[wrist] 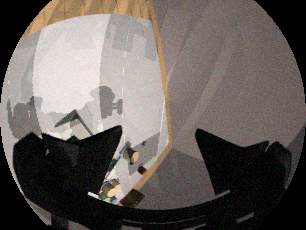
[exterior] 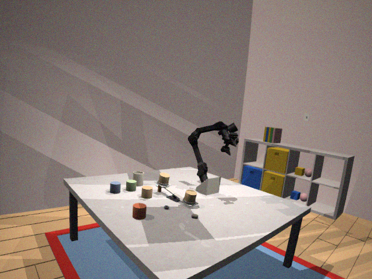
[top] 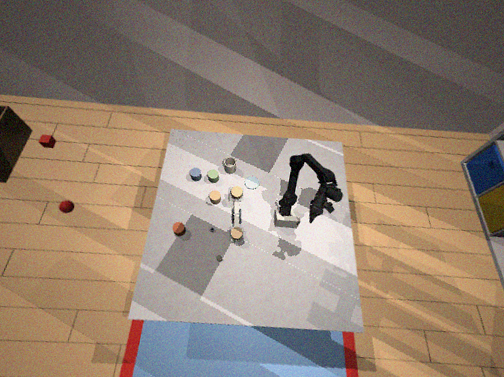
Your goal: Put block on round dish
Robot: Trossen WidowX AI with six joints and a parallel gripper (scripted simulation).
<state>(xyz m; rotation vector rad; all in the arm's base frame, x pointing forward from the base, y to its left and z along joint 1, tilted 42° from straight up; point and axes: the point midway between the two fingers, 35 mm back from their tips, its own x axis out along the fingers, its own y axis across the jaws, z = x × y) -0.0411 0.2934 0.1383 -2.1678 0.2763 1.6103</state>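
The grey-green block is 38 cm ahead of my gripper tip, 29 cm below it and 5 cm to the right of it. Round my gripper tip: small balance (38 cm ahead, 31 cm below, 19 cm to the right); then green cup (51 cm ahead, 49 cm to the right, 30 cm below); then dark ring (54 cm ahead, 33 cm below, 10 cm to the right).
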